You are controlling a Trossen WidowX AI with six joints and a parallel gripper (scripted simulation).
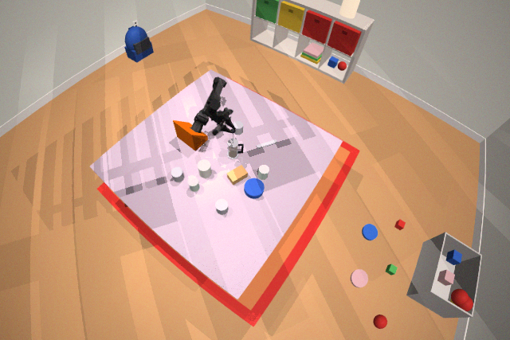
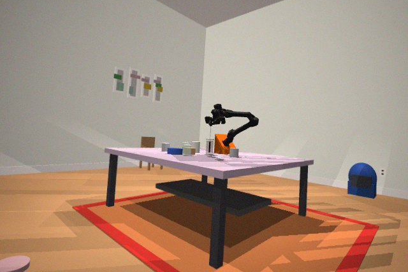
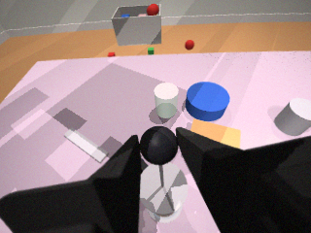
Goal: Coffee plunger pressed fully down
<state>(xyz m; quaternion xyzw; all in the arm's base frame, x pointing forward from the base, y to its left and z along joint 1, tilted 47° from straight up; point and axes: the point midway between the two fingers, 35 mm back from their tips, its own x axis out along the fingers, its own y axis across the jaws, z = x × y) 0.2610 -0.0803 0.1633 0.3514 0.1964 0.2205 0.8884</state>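
The coffee press is 1 cm to the left of my gripper tip and 13 cm below it. Round my gripper tip: blue disc (26 cm ahead, 11 cm to the right, 23 cm below); white flat strip (11 cm ahead, 22 cm to the left, 25 cm below); tan block (13 cm ahead, 11 cm to the right, 23 cm below).
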